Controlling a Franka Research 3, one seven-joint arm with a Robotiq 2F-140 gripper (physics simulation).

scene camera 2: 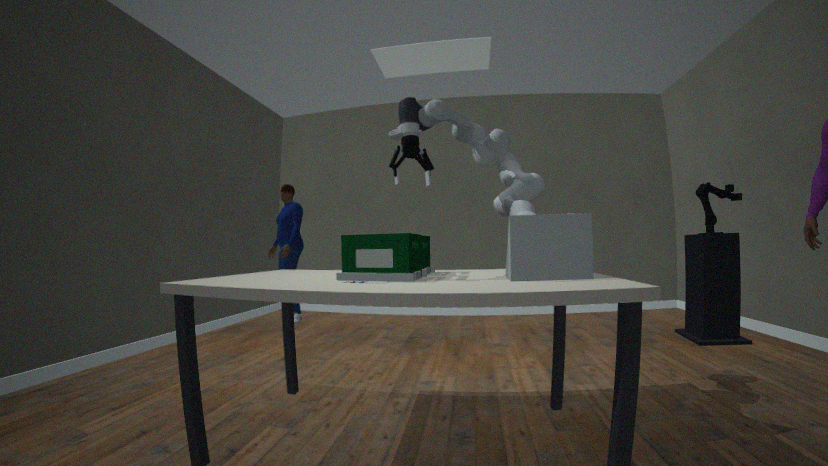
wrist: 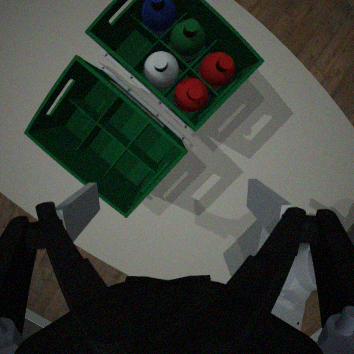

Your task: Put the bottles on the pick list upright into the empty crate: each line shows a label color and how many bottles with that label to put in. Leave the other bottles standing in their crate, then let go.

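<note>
My gripper [scene camera 2: 411, 181] [wrist: 172, 194] is open and empty, pointing down high above the table. In the wrist view, the empty green crate [wrist: 161, 170] is at the left, with six bare compartments. Beside it, the other green crate [wrist: 241, 75] holds upright bottles: a blue one [wrist: 159, 16], a green one [wrist: 188, 37], a white one [wrist: 161, 71] and two red ones [wrist: 217, 69] [wrist: 191, 95]. One of its compartments is empty; its top edge is cut off. Labels are hidden from above. The pick list [scene camera 2: 376, 282] lies at the crates' foot in the scene view, too small to read.
The crates stand close together on grey bases on the white table [scene camera 2: 243, 280]. The arm's pale grey mounting block [scene camera 2: 550, 246] is at the right. A person in blue [scene camera 2: 289, 228] stands behind the table. A second small arm [scene camera 2: 708, 205] stands on a dark pedestal [scene camera 2: 712, 283].
</note>
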